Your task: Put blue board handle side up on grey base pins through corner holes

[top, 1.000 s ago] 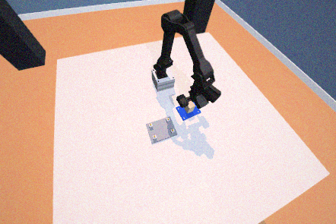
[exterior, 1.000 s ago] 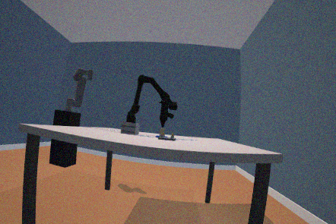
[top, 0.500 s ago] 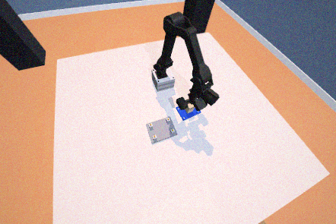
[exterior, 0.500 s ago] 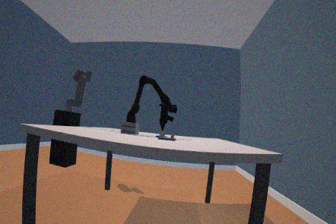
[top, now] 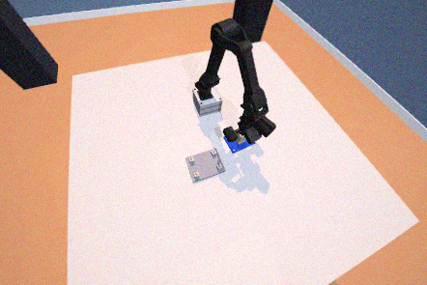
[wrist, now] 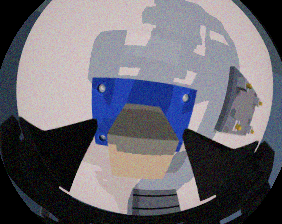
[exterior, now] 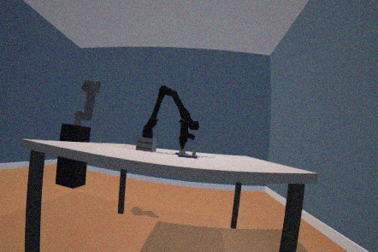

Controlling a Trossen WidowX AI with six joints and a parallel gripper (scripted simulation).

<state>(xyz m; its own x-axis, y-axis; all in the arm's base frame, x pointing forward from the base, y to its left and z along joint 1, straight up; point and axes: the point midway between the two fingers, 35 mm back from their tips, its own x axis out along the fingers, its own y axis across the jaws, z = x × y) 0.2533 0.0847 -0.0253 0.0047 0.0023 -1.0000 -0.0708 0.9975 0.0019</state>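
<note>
My gripper tip is 1 cm above the blue board. Also, from my gripper tip: grey base 5 cm ahead, 20 cm to the right, 3 cm below.
</note>
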